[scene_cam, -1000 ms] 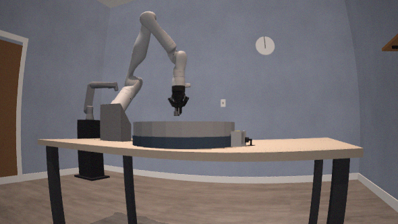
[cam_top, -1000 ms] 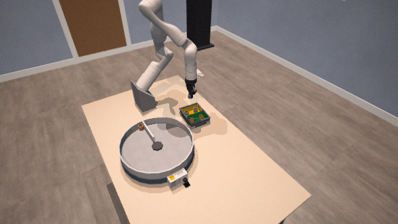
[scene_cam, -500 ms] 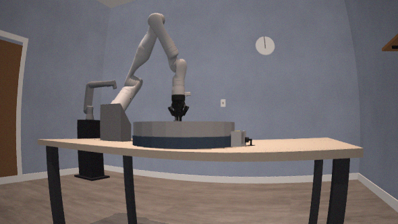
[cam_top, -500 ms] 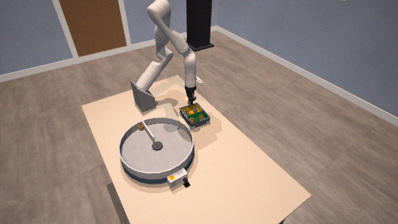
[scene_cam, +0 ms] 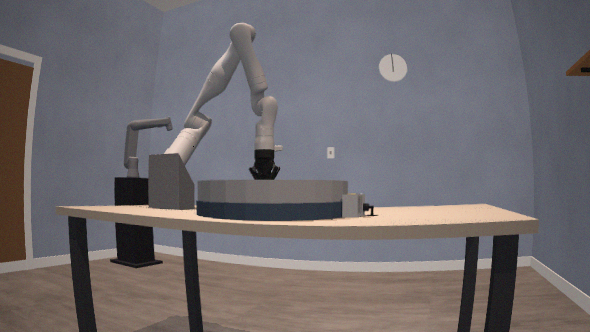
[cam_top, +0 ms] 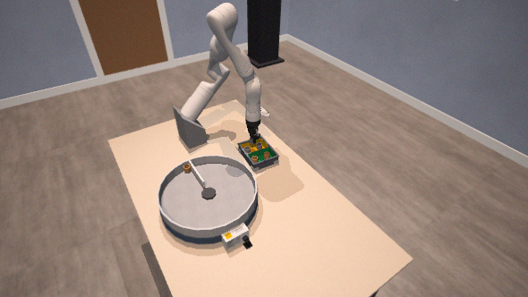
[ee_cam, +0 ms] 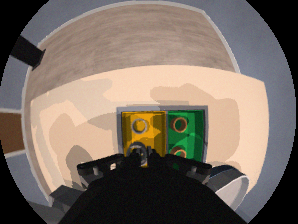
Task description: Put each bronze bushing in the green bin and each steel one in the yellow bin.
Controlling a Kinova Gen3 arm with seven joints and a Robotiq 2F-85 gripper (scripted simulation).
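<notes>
The bin lies 60 mm below my hand and 50 mm ahead of it. From my hand the other things lie so: grey turntable 340 mm to the right, 190 mm ahead, 30 mm below.
</notes>
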